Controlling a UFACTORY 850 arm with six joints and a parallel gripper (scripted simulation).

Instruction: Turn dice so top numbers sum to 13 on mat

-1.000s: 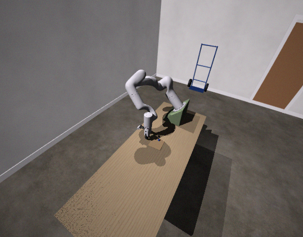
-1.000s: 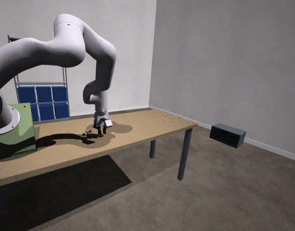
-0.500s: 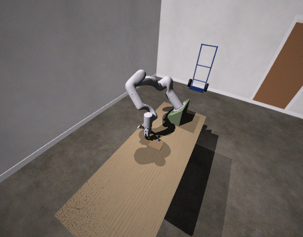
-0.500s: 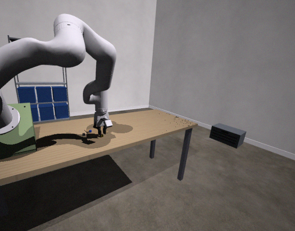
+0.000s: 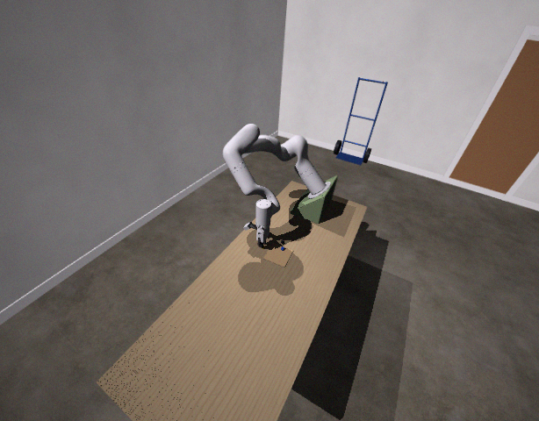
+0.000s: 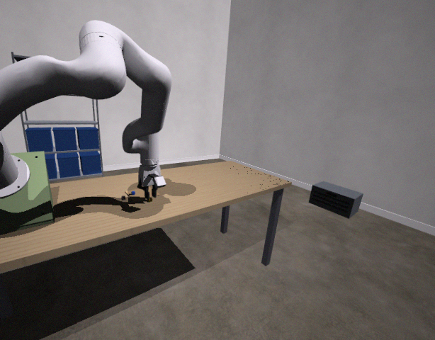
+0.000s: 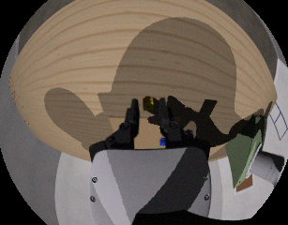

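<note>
The yellow die lies 1 cm to the left of my hand and 3 cm below it. Also, from my hand: black die 11 cm behind, 9 cm to the left, 3 cm below; then blue die 5 cm behind, 12 cm to the left, 3 cm below; then tan mat 1 cm behind, 12 cm to the left, 4 cm below.
</note>
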